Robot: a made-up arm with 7 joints.
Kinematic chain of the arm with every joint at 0, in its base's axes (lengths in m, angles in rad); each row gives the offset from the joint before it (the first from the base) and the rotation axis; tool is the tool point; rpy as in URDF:
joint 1: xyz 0 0 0.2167 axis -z
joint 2: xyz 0 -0.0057 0.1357 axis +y
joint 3: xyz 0 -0.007 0.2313 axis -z
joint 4: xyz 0 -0.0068 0.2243 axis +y
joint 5: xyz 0 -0.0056 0.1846 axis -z
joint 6: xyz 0 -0.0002 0.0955 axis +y
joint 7: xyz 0 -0.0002 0.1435 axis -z
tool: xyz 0 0 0 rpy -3.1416 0 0
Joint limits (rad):
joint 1: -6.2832..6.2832
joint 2: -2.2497..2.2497
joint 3: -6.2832..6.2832
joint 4: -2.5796..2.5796
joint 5: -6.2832..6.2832
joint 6: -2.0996..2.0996
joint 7: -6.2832..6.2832
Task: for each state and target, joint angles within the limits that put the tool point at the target. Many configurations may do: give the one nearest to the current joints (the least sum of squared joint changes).
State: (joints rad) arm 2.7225 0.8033 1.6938 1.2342 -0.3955 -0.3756 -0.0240
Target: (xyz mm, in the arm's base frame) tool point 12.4 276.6 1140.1
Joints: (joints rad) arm 2.7599 -0.0447 1.7780 0.7283 -0.3961 -0.2841 -0.0240
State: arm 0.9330 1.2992 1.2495 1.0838 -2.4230 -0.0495 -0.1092
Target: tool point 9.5 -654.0 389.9
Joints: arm 0.8590 1.2782 1.2471 1.4464 -2.4357 -0.1557 -0.1092
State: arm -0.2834 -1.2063 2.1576 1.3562 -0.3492 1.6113 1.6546
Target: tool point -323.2 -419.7 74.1
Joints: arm -0.3850 -1.6873 2.3693 1.0722 -0.2864 1.3509 1.6546
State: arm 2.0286 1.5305 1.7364 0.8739 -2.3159 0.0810 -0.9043
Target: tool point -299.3 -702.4 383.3
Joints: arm 1.4587 1.6307 1.7444 1.0739 -2.3131 0.0503 -0.9043
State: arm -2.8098 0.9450 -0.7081 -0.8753 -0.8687 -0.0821 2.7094
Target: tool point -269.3 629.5 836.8
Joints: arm -2.3000 1.1083 -0.8749 -0.6164 -0.8793 -0.0802 2.7094
